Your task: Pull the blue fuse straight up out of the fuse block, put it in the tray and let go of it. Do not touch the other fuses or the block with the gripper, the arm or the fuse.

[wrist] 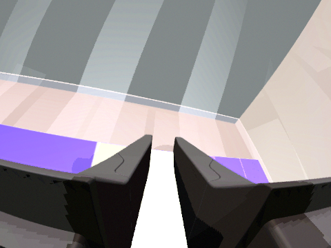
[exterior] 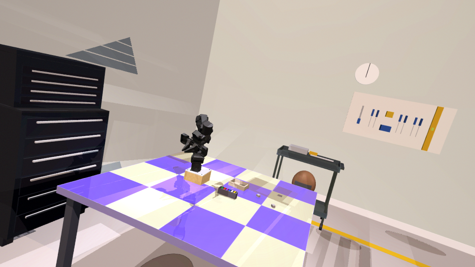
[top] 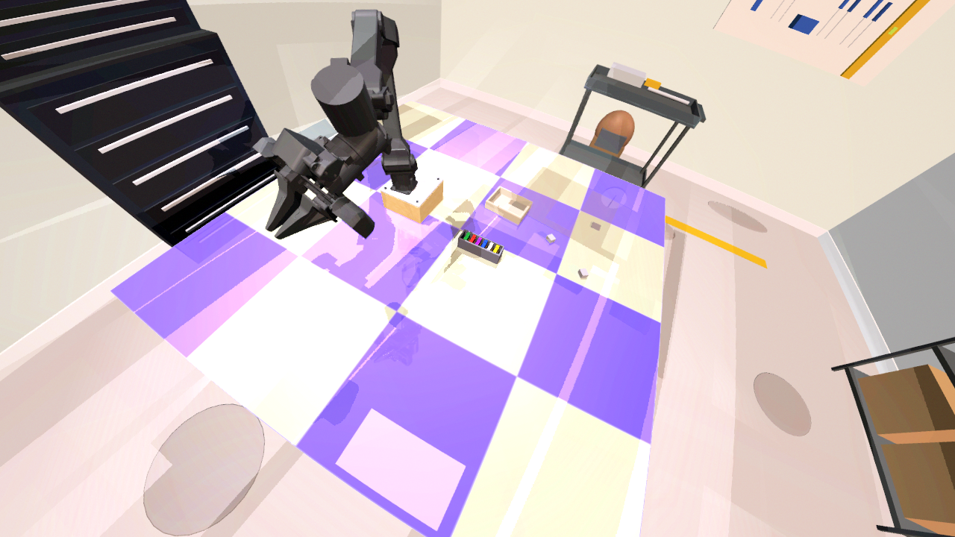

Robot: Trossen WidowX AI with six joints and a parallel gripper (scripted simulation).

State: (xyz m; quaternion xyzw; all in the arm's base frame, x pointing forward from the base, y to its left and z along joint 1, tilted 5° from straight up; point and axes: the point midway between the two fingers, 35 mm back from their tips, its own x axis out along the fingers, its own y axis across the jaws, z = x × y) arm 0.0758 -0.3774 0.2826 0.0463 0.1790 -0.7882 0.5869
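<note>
Now: the wooden tray 26 cm ahead of my gripper tip, 57 cm to the left of it and 32 cm below it.
</note>
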